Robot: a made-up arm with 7 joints. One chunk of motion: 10 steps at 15 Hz.
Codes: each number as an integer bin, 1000 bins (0 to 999) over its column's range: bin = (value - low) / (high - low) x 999, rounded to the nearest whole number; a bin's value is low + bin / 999 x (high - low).
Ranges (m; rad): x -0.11..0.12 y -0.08..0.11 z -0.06..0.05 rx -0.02..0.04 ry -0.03..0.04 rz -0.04..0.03
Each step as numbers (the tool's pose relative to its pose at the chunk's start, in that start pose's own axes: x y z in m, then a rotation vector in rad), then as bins.
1 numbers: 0.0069 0.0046 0.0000 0.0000 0.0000 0.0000
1 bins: 508 445 545 333 428 571
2 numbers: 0.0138 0.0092 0.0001 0.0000 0.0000 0.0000
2 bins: 538 469 546 333 428 571
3 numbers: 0.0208 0.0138 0.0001 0.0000 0.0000 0.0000
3 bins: 568 493 546 333 428 571
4 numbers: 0.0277 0.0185 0.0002 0.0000 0.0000 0.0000
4 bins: 598 518 547 333 428 571
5 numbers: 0.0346 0.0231 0.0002 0.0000 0.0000 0.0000
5 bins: 628 542 547 333 428 571
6 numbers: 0.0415 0.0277 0.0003 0.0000 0.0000 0.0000
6 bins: 658 566 548 333 428 571
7 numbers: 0.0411 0.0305 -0.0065 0.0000 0.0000 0.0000
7 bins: 656 581 486 333 428 571
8 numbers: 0.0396 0.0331 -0.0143 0.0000 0.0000 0.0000
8 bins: 650 595 415 333 428 571
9 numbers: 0.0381 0.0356 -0.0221 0.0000 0.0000 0.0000
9 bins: 643 608 344 333 428 571
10 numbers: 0.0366 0.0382 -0.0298 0.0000 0.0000 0.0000
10 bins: 637 621 274 333 428 571
